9 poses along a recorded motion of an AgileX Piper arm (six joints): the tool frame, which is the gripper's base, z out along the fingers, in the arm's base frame.
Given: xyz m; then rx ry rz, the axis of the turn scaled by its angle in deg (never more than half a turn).
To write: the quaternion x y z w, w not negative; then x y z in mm. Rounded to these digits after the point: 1 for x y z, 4 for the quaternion.
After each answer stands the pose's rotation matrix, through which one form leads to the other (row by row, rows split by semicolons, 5 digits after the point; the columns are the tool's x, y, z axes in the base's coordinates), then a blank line. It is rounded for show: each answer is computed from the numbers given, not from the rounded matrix.
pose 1, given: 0.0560 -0.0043 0.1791 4.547 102.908 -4.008
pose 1, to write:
0.0345 0.7817 -0.0304 0.6219 56.0 -4.3 179.1
-0.22403 0.09187 0.97024; 0.01613 0.99576 -0.09056; -0.97445 -0.00464 -0.22457

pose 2, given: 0.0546 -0.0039 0.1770 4.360 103.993 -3.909
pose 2, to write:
0.0330 0.7876 -0.0296 0.6146 54.6 -3.9 177.0
-0.24241 0.08841 0.96614; 0.01563 0.99607 -0.08722; -0.97005 -0.00605 -0.24284

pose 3, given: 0.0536 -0.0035 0.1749 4.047 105.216 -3.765
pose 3, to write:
0.0305 0.7942 -0.0284 0.6063 53.6 -3.5 174.9
-0.26304 0.08298 0.96121; 0.01406 0.99652 -0.08218; -0.96468 -0.00810 -0.26329

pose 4, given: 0.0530 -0.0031 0.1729 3.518 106.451 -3.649
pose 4, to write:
0.0265 0.8007 -0.0274 0.5978 53.0 -3.1 172.9
-0.28381 0.07520 0.95593; 0.00956 0.99709 -0.07560; -0.95883 -0.01232 -0.28371

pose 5, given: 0.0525 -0.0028 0.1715 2.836 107.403 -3.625
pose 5, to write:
0.0213 0.8057 -0.0272 0.5913 52.5 -2.8 171.5
-0.29983 0.06644 0.95168; 0.00212 0.99762 -0.06898; -0.95399 -0.01866 -0.29925

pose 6, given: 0.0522 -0.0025 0.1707 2.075 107.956 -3.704
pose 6, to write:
0.0155 0.8086 -0.0277 0.5875 52.2 -2.5 170.7
-0.30919 0.05773 0.94925; -0.00746 0.99798 -0.06313; -0.95097 -0.02660 -0.30813

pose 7, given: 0.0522 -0.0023 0.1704 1.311 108.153 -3.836
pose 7, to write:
0.0098 0.8096 -0.0287 0.5862 52.2 -2.3 170.4
-0.31262 0.04956 0.94858; -0.01777 0.99816 -0.05800; -0.94971 -0.03499 -0.31117

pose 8, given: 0.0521 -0.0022 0.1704 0.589 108.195 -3.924
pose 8, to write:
0.0044 0.8098 -0.0294 0.5859 52.1 -2.2 170.4
-0.31342 0.04156 0.94871; -0.02728 0.99824 -0.05274; -0.94922 -0.04241 -0.31173

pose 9, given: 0.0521 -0.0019 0.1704 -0.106 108.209 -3.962
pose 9, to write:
-0.0008 0.8099 -0.0297 0.5858 52.1 -1.9 170.4
-0.31369 0.03346 0.94894; -0.03603 0.99824 -0.04711; -0.94884 -0.04896 -0.31193

